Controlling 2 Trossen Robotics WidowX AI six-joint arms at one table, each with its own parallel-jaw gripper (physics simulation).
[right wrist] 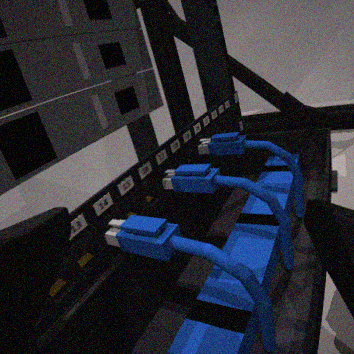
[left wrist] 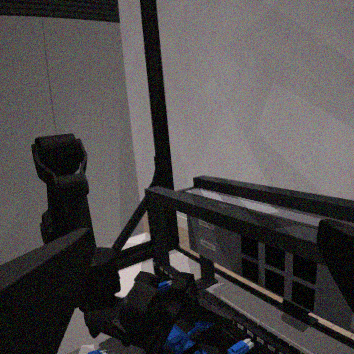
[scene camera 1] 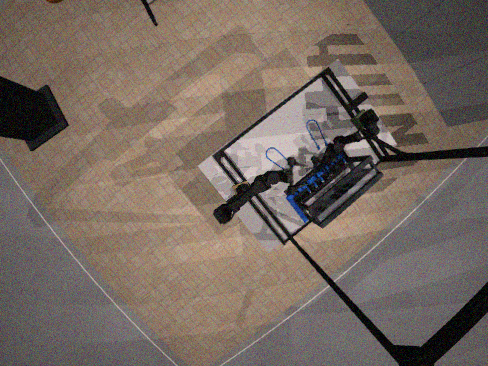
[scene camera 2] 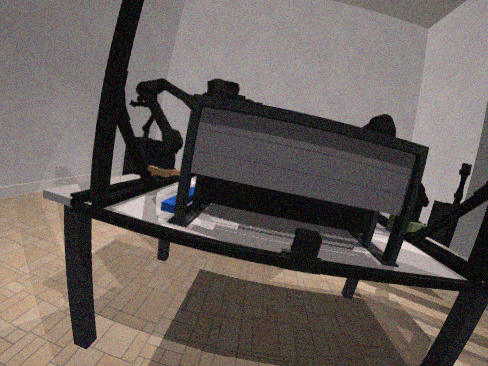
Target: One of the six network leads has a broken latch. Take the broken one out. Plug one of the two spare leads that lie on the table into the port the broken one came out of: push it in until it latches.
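Places are measured from the left arm's base along level axes (x back, y up, z left), in centimetres.
Pixels of known places: left gripper, between the fingertips: (left wrist: 205,235) (scene camera 1: 308,175) (scene camera 2: 254,101); right gripper, between the fingertips: (right wrist: 188,215) (left wrist: 222,350) (scene camera 1: 320,176); left arm's base, origin of its link: (scene camera 1: 242,191) (scene camera 2: 165,167); right arm's base, origin of its link: (scene camera 1: 364,118).
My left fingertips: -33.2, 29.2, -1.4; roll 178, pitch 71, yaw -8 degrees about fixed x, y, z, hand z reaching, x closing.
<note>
Ahead of a thing's pixels: the offset from my left fingertips to its middle, as dx, dy, dz. "spot": to the spot under its first point.
My left gripper (scene camera 1: 292,161) (scene camera 2: 134,103) (left wrist: 205,235) is open and empty, above the table left of the network leads. My right gripper (scene camera 1: 319,161) (right wrist: 188,215) is open over the row of leads. In the right wrist view, blue plugs with pale tips are the near lead {spot: -16.6, -24.7, -8.8} (right wrist: 147,240), middle lead {spot: -11.7, -24.7, -10.9} (right wrist: 192,178) and far lead {spot: -6.5, -24.8, -12.3} (right wrist: 227,144); their cables curve down at the right. I cannot tell which latch is broken. A label strip {spot: -15.0, -23.5, -12.2} (right wrist: 126,185) behind them shows 13, 14 and 15. Two looped spare leads, a left one {spot: +5.0, -33.2, +19.8} (scene camera 1: 272,148) and a right one {spot: -26.7, -33.2, +28.2} (scene camera 1: 312,120), lie on the table.
A dark rack frame {-20.1, -20.7, -13.6} (scene camera 1: 350,192) (scene camera 2: 310,124) (left wrist: 240,216) stands behind the leads, with a grey panel (scene camera 2: 300,162). A blue segmented bar (right wrist: 250,242) runs beneath the cables. Black rails (scene camera 1: 277,117) edge the table, and a black post (scene camera 2: 114,95) (left wrist: 159,100) rises beside it.
</note>
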